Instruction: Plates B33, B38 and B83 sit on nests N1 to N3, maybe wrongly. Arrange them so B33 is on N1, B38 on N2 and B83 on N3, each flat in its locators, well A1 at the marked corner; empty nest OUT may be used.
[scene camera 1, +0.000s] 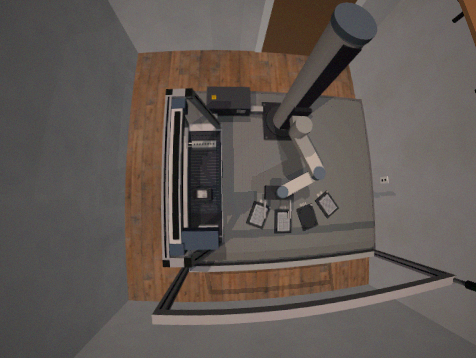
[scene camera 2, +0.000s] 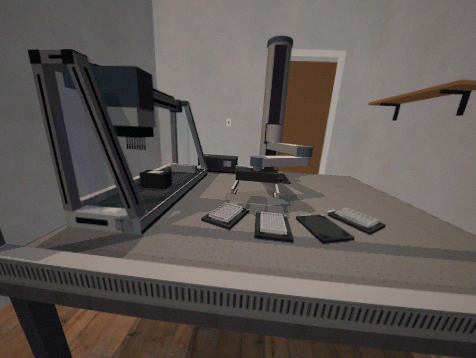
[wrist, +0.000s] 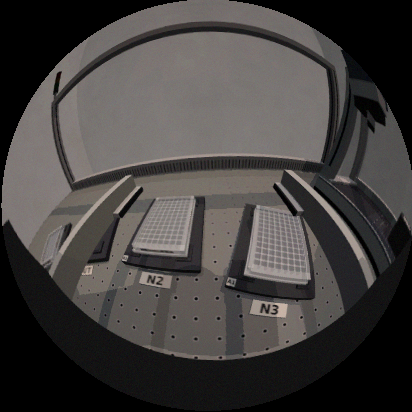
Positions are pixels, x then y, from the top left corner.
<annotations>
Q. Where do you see a nest OUT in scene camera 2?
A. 314, 224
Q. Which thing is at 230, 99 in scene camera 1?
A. A dark control box.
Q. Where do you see a nest N3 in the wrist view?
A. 262, 287
</annotations>
